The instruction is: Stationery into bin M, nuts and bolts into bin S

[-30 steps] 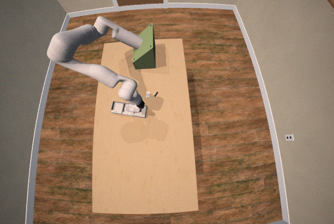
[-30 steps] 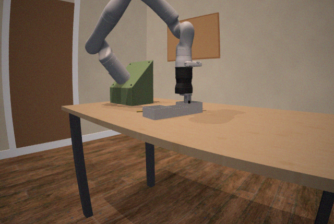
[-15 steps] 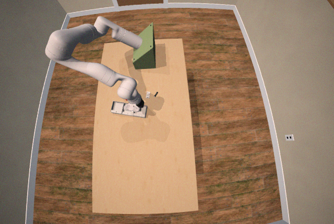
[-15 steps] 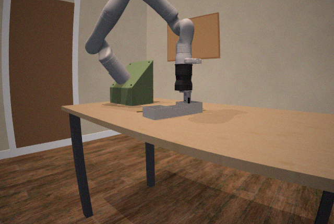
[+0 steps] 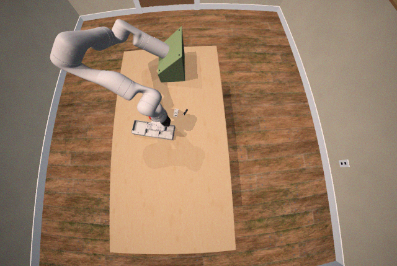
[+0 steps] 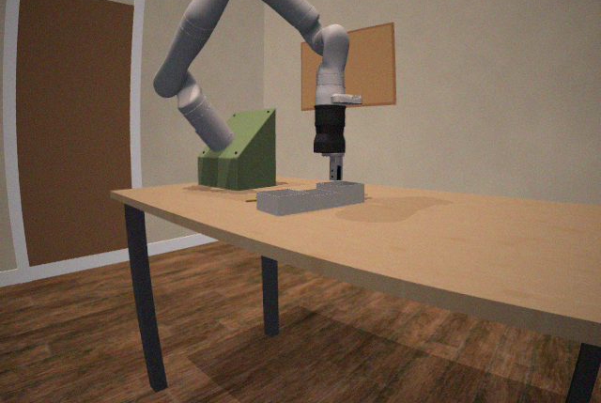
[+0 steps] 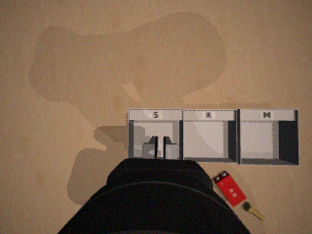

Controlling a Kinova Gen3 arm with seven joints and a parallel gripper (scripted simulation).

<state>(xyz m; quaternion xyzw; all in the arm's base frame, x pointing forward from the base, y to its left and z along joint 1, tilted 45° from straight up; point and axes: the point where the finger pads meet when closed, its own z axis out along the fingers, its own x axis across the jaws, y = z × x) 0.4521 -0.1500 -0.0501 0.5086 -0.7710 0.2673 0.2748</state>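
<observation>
The grey piece lies 15 cm behind my hand, 4 cm to the right of it and 6 cm below it. Also, from my hand: black stick 10 cm behind, 13 cm to the left, 7 cm below; red piece 11 cm behind, 8 cm to the right, 6 cm below; white block 10 cm behind, 7 cm to the left, 7 cm below.
</observation>
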